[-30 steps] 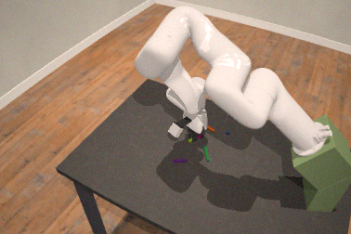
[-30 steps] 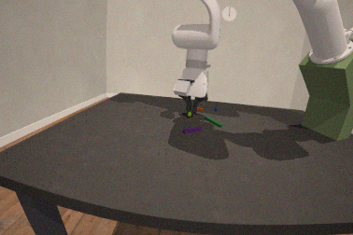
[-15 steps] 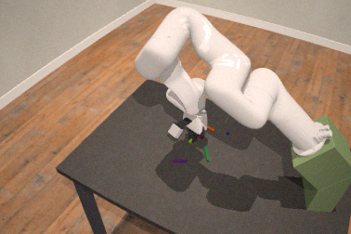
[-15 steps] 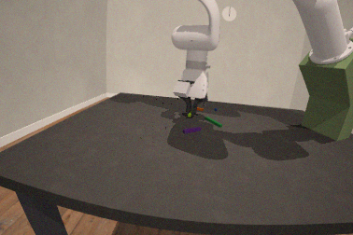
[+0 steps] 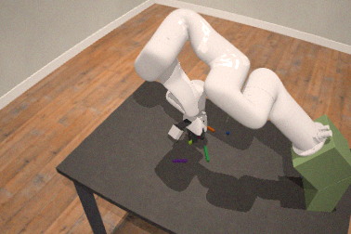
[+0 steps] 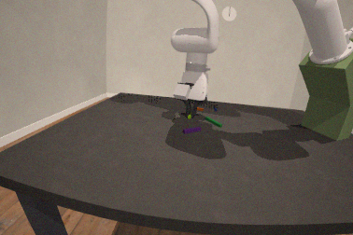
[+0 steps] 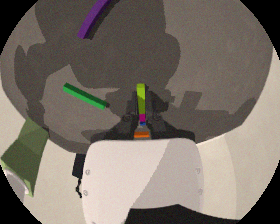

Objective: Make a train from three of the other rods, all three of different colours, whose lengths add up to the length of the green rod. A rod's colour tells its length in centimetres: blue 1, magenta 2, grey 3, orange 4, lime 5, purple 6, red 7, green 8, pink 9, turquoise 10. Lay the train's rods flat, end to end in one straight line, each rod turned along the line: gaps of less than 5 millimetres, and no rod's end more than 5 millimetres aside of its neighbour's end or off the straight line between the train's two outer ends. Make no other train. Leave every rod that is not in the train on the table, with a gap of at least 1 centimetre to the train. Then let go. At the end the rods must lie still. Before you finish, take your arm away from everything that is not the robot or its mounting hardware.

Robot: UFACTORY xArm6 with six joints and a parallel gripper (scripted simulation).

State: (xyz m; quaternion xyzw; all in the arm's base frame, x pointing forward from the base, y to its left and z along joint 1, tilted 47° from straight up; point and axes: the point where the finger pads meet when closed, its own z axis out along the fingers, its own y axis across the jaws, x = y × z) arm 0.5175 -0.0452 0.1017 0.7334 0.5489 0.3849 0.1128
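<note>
Now: the lime rod 2 cm below my hand. Also, from my hand: green rod: 9 cm behind, 3 cm to the left, 2 cm below; then magenta rod: 4 cm to the right, 2 cm below, 1 cm behind; then orange rod: 10 cm to the right, 2 cm below, 2 cm behind.
</note>
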